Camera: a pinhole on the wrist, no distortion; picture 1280 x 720 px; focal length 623.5 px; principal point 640.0 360.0 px. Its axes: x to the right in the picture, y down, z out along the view. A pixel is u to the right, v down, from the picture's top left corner.
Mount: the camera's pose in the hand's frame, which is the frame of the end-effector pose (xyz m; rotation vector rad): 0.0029 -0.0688 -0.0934 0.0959 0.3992 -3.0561
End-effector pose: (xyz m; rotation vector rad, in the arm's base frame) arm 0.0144 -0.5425 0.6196 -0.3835 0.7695 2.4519
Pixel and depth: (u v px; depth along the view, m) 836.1 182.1 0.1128
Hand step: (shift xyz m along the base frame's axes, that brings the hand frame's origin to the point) 0.0700 0.0436 0.0032
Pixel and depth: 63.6 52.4 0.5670
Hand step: -0.4933 0.4716 0.2866
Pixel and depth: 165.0 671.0 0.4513
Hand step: -0.0870 0.5873 -0.0631
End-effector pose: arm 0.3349 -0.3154 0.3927 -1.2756 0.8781 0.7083
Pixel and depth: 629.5 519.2 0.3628
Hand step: 0.2484 0.1875 0.1446
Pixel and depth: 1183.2 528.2 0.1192
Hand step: 0.0635 -0.0142 0.1589
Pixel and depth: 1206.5 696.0 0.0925
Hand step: 0.0780 -0.0448 0.1423
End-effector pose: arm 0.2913 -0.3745 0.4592 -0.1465 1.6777 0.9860
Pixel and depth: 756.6 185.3 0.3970
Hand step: 0.3074 0.1267 0.0426
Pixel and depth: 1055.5 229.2 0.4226
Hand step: 0.4075 0.0263 0.1977
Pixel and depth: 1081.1 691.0 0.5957
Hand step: 0.7390 -0.2681 0.0678
